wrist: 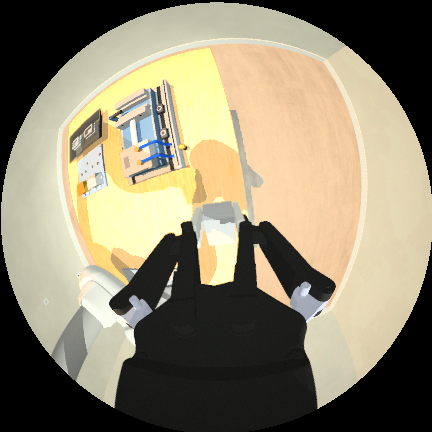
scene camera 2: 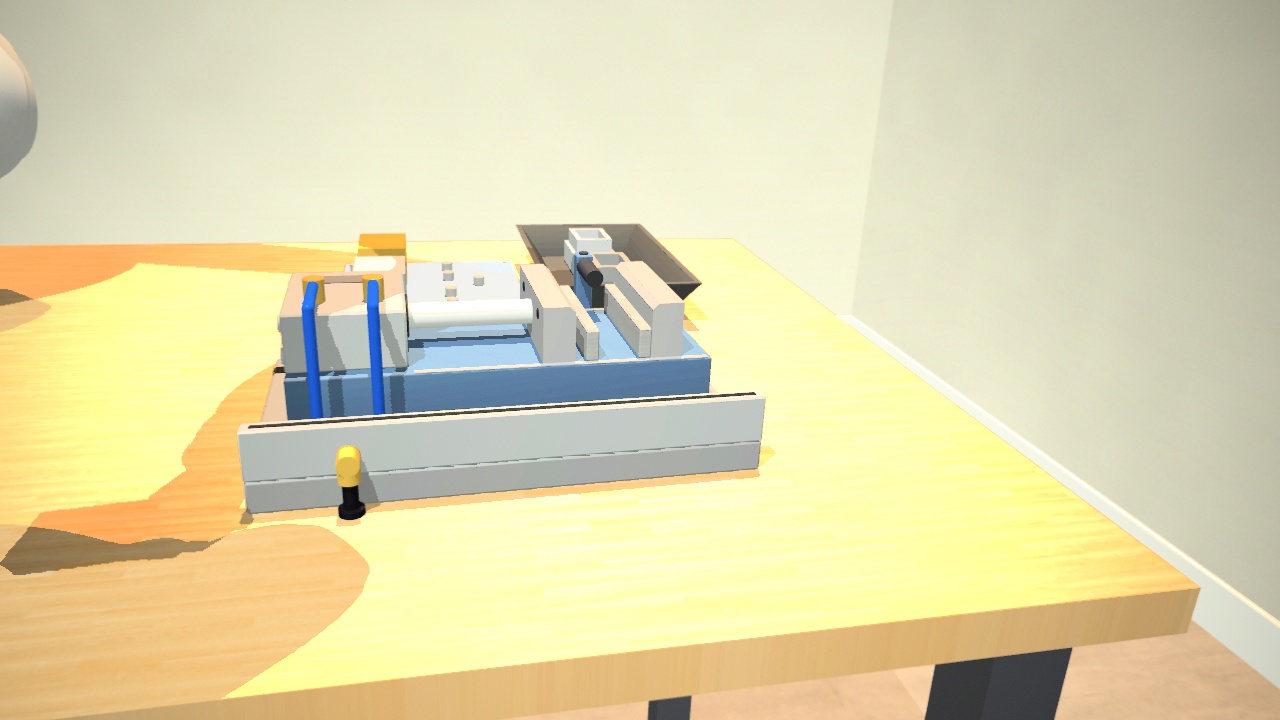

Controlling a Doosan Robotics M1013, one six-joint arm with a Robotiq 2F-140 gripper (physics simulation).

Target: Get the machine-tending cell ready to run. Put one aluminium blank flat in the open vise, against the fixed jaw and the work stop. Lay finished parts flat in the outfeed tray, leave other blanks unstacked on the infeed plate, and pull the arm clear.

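Places are measured from the arm's base along level axes (x back, y right, z up), in metres.
Pixels of known places: gripper, fingertip midpoint: [wrist: 217,212]; arm's base, origin of the base link: [wrist: 162,297].
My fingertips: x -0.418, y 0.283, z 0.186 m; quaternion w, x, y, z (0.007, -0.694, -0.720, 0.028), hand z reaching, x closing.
Ahead of a thing's pixels: the offset from my fingertips to its middle. "*": to the spot under its first point.
My gripper [wrist: 217,212] is shut on a light grey aluminium blank {dx +0.022, dy +0.000, dz -0.013 m} [wrist: 220,212], raised above the table in the wrist view. The gripper does not show in the scene view. The blue vise {dx -0.215, dy -0.199, dz -0.156 m} [scene camera 2: 492,383] [wrist: 142,131] stands open; no blank shows between its rod-driven jaw [scene camera 2: 556,326] and its fixed jaw [scene camera 2: 666,322]. A black-tipped work stop {dx -0.279, dy -0.258, dz -0.115 m} [scene camera 2: 588,270] stands behind the jaw gap. The dark outfeed tray [scene camera 2: 662,253] [wrist: 95,120] holds two pocketed parts, one {dx -0.310, dy -0.561, dz -0.176 m} [scene camera 2: 589,239] looking higher than the other {dx -0.318, dy -0.457, dz -0.176 m} [scene camera 2: 611,260]. A pegged plate {dx -0.151, dy -0.495, dz -0.201 m} [scene camera 2: 497,271] [wrist: 91,156] bears a pale block {dx -0.110, dy -0.445, dz -0.179 m} [wrist: 94,180].
An orange block {dx -0.102, dy -0.535, dz -0.179 m} [scene camera 2: 382,244] [wrist: 81,188] is at the pegged plate's end. Blue hoses {* dx -0.146, dy -0.122, dz -0.122 m} [scene camera 2: 375,349] [wrist: 156,143] rise at the vise's actuator. A long grey rail {dx -0.226, dy -0.110, dz -0.170 m} [scene camera 2: 501,438] and a yellow-topped fitting {dx -0.133, dy -0.086, dz -0.173 m} [scene camera 2: 349,465] are at its front. The pale arm [wrist: 100,295] shows lower left in the wrist view.
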